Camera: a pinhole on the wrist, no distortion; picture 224 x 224 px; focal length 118.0 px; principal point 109.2 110.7 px. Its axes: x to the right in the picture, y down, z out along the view. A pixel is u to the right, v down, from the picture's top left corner.
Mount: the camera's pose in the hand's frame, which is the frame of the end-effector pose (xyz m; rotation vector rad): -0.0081 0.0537 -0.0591 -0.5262 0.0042 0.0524
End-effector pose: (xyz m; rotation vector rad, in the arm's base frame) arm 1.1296 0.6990 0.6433 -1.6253 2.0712 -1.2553
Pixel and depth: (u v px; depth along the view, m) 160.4 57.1 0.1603
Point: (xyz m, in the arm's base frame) 1.1280 0.5898 0.5390
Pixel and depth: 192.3 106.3 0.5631
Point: 1.0320 0.1627 0.2557
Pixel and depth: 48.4 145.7 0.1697
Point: 1.0839 0.7595 0.4434
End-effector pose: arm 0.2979 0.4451 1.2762 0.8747 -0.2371 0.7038
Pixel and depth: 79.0 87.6 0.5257
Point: 0.0851 0.1297 1.6324
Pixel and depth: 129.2 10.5 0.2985
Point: 0.3742 0.2136 1.4984
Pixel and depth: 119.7 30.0 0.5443
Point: 0.3855 0.0139 1.6842
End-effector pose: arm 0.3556 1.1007 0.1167 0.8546 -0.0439 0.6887
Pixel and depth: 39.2 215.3 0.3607
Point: -0.0997 1.1302 0.4481
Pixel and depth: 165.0 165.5 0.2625
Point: 0.2930 1.2202 0.4206
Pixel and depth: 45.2 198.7 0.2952
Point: 0.0121 1.1148 0.3820
